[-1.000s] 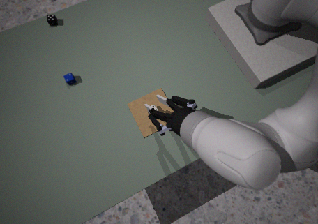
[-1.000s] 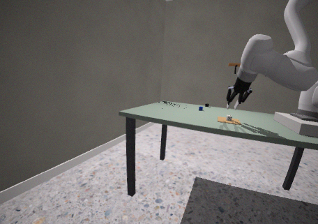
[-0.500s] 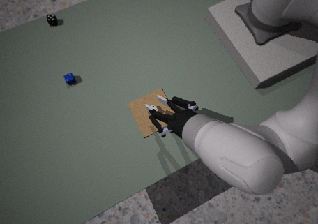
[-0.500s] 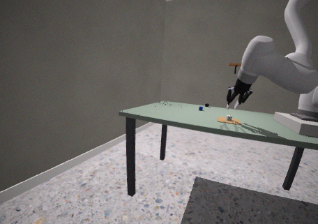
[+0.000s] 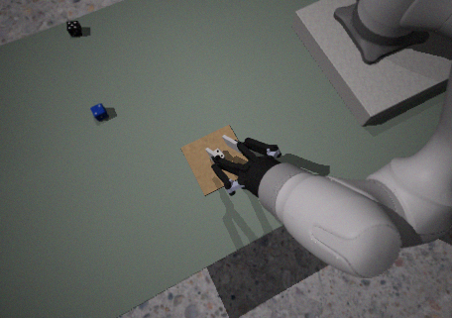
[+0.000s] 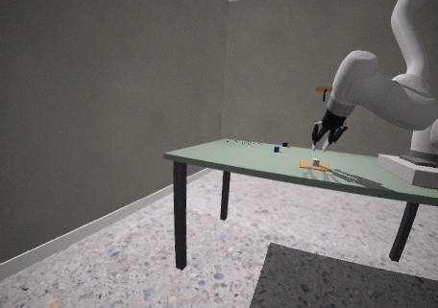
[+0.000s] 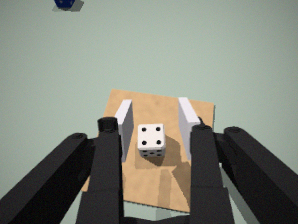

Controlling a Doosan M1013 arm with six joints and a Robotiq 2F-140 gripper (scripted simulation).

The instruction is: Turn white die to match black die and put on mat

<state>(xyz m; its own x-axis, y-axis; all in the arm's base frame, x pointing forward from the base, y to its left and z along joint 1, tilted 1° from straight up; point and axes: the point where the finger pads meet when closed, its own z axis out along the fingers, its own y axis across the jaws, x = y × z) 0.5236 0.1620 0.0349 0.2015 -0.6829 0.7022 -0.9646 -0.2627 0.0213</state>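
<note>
The white die lies 80 mm below my hand, 20 mm to the right of it and 10 mm ahead of it. From my hand the other things lie so: brown mat 100 mm below, 20 mm to the right, 10 mm ahead; then blue die 250 mm to the right, 240 mm ahead, 90 mm below; then black die 530 mm to the right, 220 mm ahead, 90 mm below.
</note>
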